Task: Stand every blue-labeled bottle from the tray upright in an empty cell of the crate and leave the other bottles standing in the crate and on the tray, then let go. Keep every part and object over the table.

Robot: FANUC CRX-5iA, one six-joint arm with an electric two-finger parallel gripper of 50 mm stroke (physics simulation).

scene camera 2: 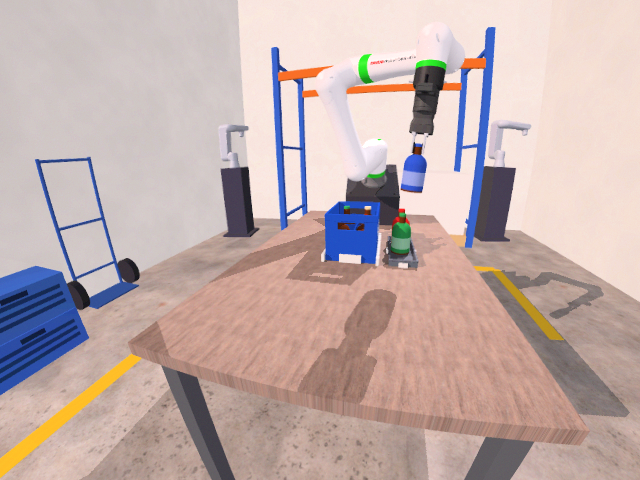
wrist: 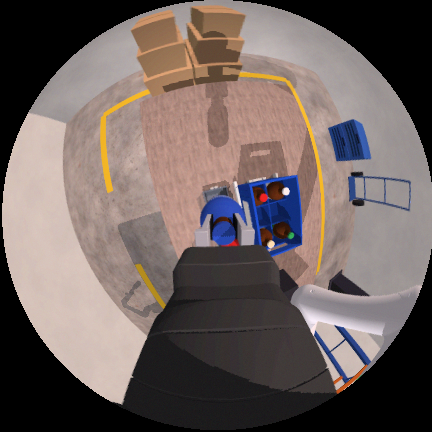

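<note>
My gripper is shut on the neck of a blue-labeled bottle, which hangs nearly upright, high above the tray. On the tray stand a green bottle and a red bottle behind it; the held bottle hides much of the tray in the wrist view. The blue crate stands beside the tray. Brown bottles with red, white, green and cream caps stand in its end cells. Its two middle cells look empty.
The crate and tray stand on the wooden table, near the robot's black base. Stacked cardboard boxes stand beyond the table's far end in the wrist view. A blue and orange rack is behind the arm.
</note>
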